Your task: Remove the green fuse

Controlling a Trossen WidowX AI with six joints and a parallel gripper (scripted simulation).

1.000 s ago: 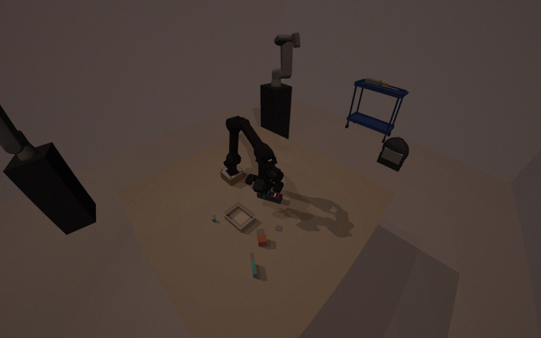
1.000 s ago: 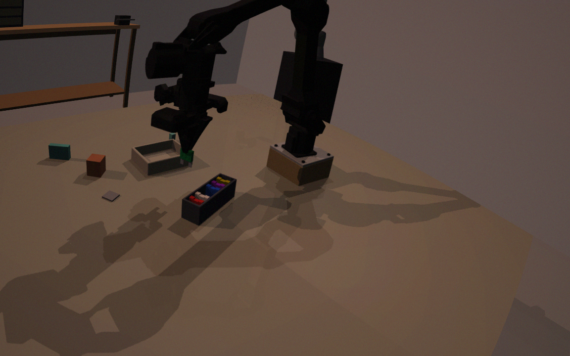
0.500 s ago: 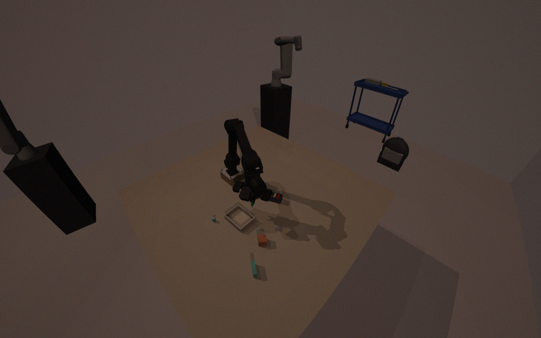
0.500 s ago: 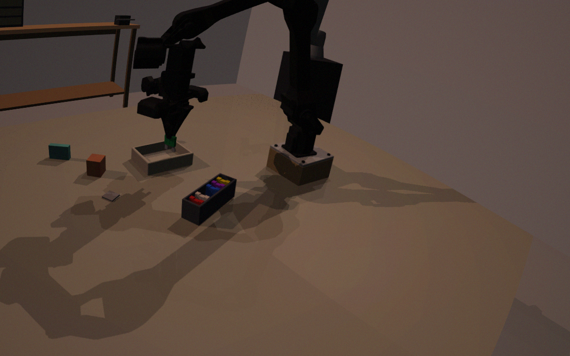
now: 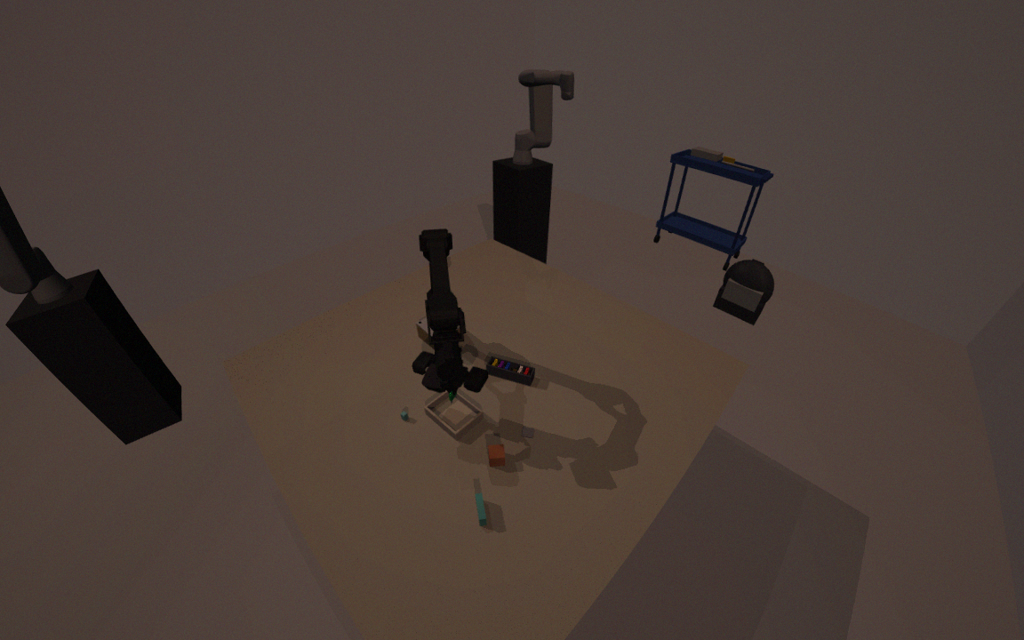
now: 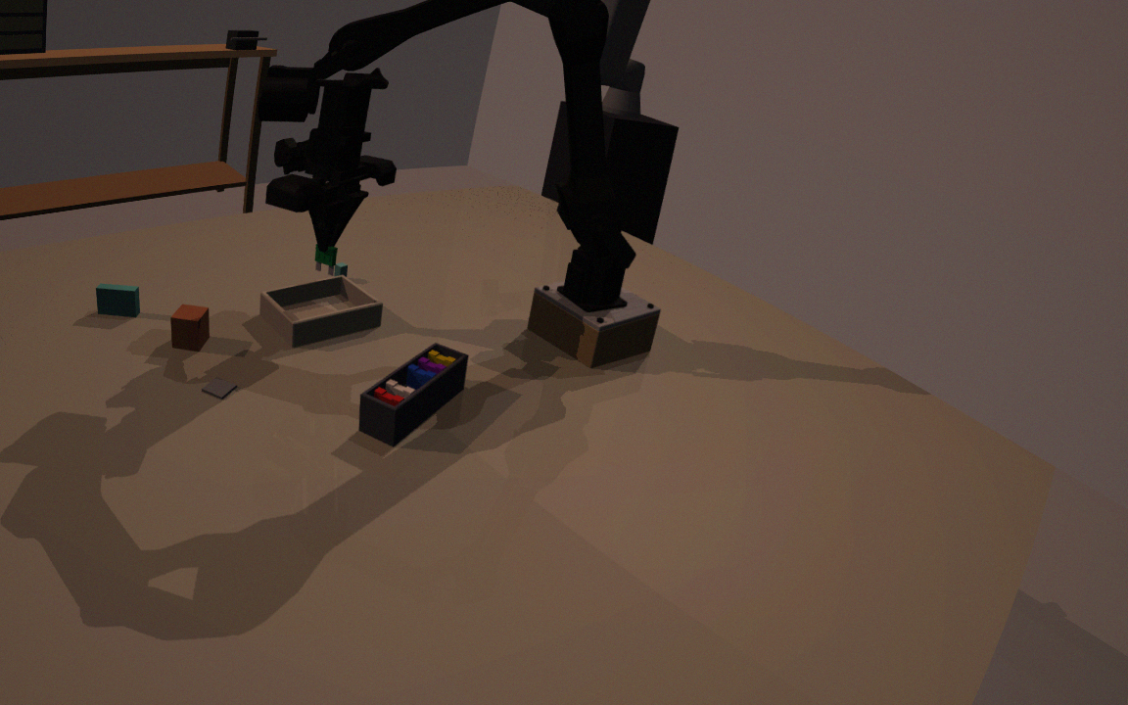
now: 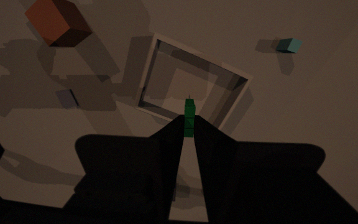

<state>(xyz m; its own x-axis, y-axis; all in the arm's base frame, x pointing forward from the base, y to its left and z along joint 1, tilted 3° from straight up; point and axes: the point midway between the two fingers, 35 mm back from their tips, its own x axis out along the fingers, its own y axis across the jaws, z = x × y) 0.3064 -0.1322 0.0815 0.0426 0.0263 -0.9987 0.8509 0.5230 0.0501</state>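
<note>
My gripper tip is 1 cm to the left of the square tray and 9 cm above it. From my gripper tip the other things lie so: green fuse: 1 cm below.
</note>
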